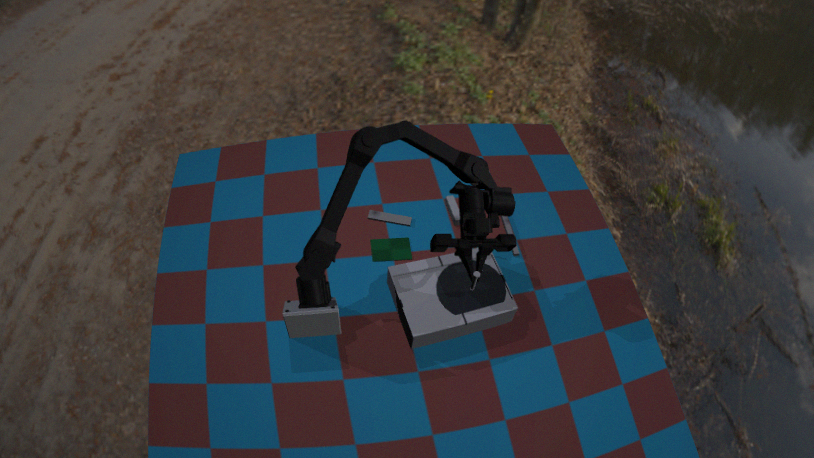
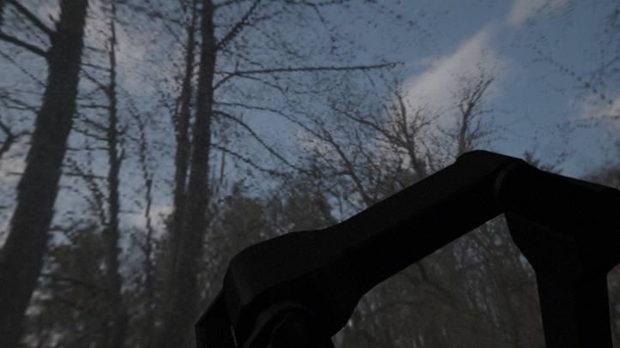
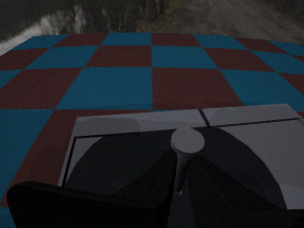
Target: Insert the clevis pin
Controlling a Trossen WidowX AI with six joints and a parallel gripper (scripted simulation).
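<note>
Right now the steel clevis pin is 10 mm below my gripper tip. The rest, counted from my gripper tip: steel tray: 50 mm below, 40 mm behind, 10 mm to the left; flat green piece: 170 mm to the left, 160 mm behind, 90 mm below; dark round disc: 30 mm below.
</note>
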